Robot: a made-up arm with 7 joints.
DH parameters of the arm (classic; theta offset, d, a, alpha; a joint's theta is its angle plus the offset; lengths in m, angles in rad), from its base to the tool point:
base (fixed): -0.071 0 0 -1.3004
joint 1: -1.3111 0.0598 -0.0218 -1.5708
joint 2: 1.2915 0 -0.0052 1.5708
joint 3: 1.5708 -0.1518 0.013 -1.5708
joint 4: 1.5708 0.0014 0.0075 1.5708
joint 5: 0 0.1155 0 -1.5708
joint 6: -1.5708 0 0.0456 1.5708
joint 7: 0 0 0 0
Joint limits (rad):
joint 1: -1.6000..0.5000
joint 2: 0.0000..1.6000
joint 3: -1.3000..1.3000
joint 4: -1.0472..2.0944
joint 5: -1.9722..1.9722
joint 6: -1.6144..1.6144
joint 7: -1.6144..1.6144
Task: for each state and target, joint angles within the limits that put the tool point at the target. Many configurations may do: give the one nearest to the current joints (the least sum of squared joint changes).
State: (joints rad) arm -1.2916 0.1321 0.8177 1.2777 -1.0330 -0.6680 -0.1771
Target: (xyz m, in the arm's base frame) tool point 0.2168 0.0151 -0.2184
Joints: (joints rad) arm -1.1729 0.0000 0.9623 1.9202 -1.1155 -0.6667 -0.1771
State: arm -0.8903 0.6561 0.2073 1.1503 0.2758 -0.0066 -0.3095
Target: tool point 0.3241 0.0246 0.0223
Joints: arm -1.5107 0.2193 0.0301 0.9050 0.2803 -0.0865 -0.3095
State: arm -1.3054 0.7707 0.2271 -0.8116 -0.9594 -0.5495 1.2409
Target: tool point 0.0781 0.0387 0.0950
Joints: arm -1.4562 0.6841 -0.1975 -0.9614 -0.9028 -0.3847 1.2409
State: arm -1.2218 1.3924 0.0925 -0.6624 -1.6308 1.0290 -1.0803
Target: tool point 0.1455 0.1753 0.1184
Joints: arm -0.9488 1.3704 0.6159 -0.1764 -1.4810 1.1331 -1.0803
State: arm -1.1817 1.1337 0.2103 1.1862 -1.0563 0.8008 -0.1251
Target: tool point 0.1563 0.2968 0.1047
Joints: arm -1.2532 1.5484 0.3318 0.8915 -1.1327 0.9786 -0.1251
